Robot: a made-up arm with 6 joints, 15 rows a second.
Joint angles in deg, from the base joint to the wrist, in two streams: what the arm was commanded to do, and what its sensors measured. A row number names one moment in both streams.
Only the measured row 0 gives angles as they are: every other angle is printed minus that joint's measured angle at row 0.
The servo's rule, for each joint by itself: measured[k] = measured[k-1] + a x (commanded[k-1-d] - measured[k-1]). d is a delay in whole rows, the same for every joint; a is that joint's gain. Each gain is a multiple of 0.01, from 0.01 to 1. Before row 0 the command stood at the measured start. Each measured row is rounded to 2 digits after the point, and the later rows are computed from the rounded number. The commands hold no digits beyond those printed.
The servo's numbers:
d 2
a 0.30 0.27 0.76 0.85 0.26 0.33
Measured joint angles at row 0: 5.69 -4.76 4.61 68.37 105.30 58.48
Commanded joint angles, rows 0 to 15: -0.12 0.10 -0.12 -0.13 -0.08 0.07; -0.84 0.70 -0.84 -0.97 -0.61 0.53; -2.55 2.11 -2.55 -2.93 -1.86 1.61; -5.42 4.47 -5.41 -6.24 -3.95 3.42; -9.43 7.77 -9.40 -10.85 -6.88 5.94; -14.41 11.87 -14.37 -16.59 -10.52 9.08; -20.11 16.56 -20.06 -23.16 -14.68 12.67; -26.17 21.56 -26.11 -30.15 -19.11 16.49; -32.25 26.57 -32.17 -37.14 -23.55 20.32; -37.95 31.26 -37.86 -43.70 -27.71 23.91; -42.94 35.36 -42.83 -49.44 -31.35 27.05; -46.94 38.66 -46.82 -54.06 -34.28 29.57; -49.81 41.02 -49.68 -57.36 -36.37 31.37; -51.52 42.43 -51.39 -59.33 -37.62 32.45; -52.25 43.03 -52.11 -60.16 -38.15 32.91; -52.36 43.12 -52.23 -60.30 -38.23 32.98
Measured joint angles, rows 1 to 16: 0.00 0.00 0.00 0.00 0.00 0.00; 0.00 0.00 0.00 0.00 0.00 0.00; -0.04 0.03 -0.09 -0.11 -0.02 0.02; -0.28 0.21 -0.66 -0.84 -0.17 0.19; -0.96 0.72 -2.10 -2.62 -0.61 0.66; -2.30 1.73 -4.62 -5.70 -1.48 1.57; -4.44 3.36 -8.25 -10.08 -2.88 3.01; -7.43 5.66 -12.90 -15.61 -4.87 5.01; -11.23 8.60 -18.34 -22.03 -7.42 7.54; -15.71 12.10 -24.25 -28.93 -10.46 10.49; -20.67 16.01 -30.27 -35.91 -13.86 13.73; -25.85 20.13 -36.04 -42.53 -17.46 17.09; -30.98 24.24 -41.20 -48.40 -21.07 20.38; -35.77 28.13 -45.47 -53.21 -24.50 23.41; -39.98 31.61 -48.67 -56.74 -27.59 26.04; -43.44 34.53 -50.74 -58.94 -30.20 28.16
